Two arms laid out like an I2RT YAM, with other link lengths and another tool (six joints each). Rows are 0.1 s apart.
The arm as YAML. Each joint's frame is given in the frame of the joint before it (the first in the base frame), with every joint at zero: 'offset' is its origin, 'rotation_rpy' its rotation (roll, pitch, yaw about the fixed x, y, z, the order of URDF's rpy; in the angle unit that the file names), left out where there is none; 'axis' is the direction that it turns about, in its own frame. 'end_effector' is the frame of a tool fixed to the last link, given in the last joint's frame.
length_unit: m
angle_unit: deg
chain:
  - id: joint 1
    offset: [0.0, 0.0, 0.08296]
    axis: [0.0, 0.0, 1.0]
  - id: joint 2
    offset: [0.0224, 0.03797, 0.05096]
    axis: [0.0, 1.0, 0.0]
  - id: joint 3
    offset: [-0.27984, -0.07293, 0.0]
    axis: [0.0, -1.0, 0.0]
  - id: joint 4
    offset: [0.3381, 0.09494, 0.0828]
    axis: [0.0, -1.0, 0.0]
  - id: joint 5
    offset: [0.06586, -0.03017, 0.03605]
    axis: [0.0, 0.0, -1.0]
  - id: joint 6
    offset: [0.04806, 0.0, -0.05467]
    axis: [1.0, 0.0, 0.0]
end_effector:
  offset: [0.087, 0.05, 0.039]
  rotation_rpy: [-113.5, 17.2, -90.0]
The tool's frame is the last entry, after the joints.
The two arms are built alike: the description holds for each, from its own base.
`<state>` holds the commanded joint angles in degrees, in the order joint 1, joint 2, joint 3, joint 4, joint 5, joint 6, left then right.
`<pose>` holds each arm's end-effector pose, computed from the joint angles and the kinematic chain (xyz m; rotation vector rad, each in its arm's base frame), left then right.
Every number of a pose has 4 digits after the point. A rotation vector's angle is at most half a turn.
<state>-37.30 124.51 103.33 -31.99 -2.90 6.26 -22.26 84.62 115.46 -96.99 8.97 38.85</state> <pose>0.5792 -0.3381 0.1761 -0.8161 2.6992 -0.1212 0.3465 -0.1169 0.4901 -0.3238 2.8694 0.1073</pose>
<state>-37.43 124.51 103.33 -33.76 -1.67 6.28 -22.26 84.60 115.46 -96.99 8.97 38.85</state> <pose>0.5736 -0.3393 0.1709 -0.8037 2.7377 -0.1044 0.3463 -0.1169 0.4902 -0.3238 2.8691 0.1071</pose>
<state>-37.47 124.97 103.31 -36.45 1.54 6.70 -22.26 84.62 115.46 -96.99 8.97 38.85</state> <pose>0.5643 -0.3427 0.1575 -0.7699 2.8192 -0.0860 0.3465 -0.1169 0.4901 -0.3238 2.8694 0.1073</pose>
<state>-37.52 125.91 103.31 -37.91 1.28 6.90 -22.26 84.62 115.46 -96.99 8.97 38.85</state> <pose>0.5613 -0.3406 0.1442 -0.7686 2.8422 -0.0327 0.3465 -0.1169 0.4901 -0.3238 2.8694 0.1073</pose>
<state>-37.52 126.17 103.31 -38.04 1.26 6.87 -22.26 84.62 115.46 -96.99 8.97 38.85</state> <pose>0.5610 -0.3403 0.1411 -0.7699 2.8462 -0.0247 0.3465 -0.1169 0.4901 -0.3238 2.8694 0.1073</pose>
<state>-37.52 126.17 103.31 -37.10 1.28 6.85 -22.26 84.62 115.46 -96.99 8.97 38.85</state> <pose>0.5631 -0.3419 0.1431 -0.7693 2.8362 -0.0442 0.3465 -0.1169 0.4901 -0.3238 2.8694 0.1073</pose>
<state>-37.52 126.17 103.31 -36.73 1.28 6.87 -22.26 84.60 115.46 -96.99 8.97 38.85</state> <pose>0.5640 -0.3426 0.1439 -0.7684 2.8321 -0.0515 0.3463 -0.1169 0.4902 -0.3238 2.8691 0.1071</pose>
